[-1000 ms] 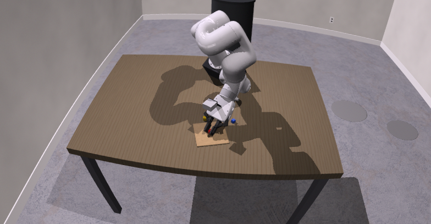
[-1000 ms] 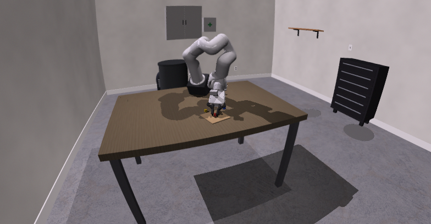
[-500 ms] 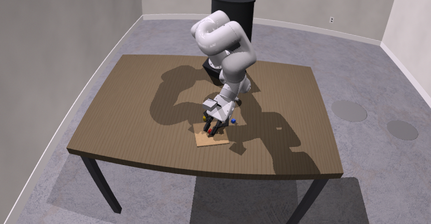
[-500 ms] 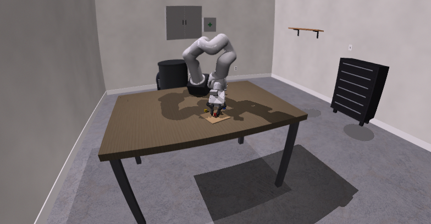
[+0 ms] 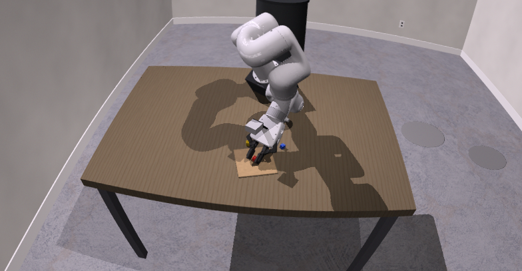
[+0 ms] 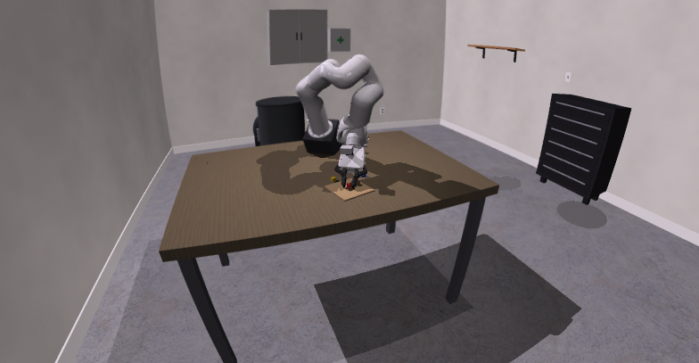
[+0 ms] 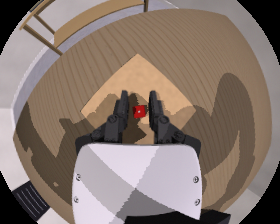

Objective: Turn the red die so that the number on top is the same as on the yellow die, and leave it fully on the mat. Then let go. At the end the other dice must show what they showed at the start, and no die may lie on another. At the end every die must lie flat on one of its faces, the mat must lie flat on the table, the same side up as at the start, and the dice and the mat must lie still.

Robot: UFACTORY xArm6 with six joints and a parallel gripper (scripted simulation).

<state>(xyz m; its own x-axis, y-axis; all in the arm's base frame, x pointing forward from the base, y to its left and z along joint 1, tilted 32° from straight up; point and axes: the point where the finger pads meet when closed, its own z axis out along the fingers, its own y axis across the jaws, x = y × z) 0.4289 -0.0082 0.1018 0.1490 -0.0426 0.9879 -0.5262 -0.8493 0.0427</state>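
The red die lies 2 cm below my hand. The rest, counted from my hand: tan mat 3 cm below; yellow die 9 cm behind, 3 cm to the right, 2 cm below; blue die 11 cm to the left, 8 cm behind, 2 cm below.
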